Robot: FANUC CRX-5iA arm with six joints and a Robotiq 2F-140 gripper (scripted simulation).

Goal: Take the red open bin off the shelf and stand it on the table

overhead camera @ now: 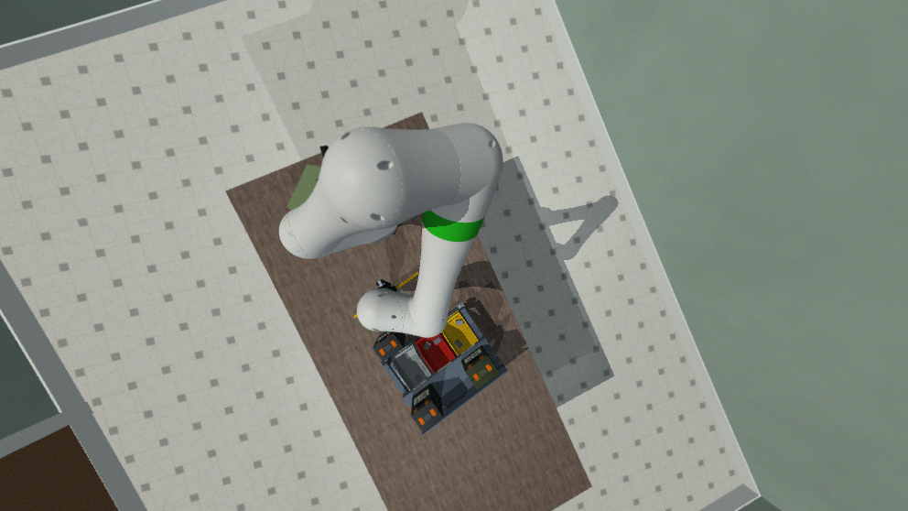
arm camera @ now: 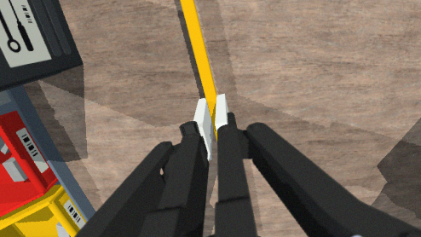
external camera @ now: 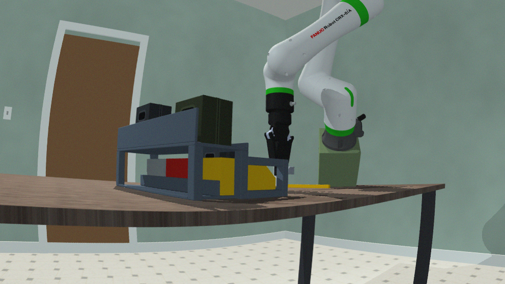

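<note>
Now: the red open bin 28 cm ahead of my hand and 12 cm to the left of it. The rest, counted from my hand: thin yellow bar (3 cm below); grey bin (32 cm ahead, 2 cm to the left); yellow bin (24 cm ahead, 23 cm to the left).
</note>
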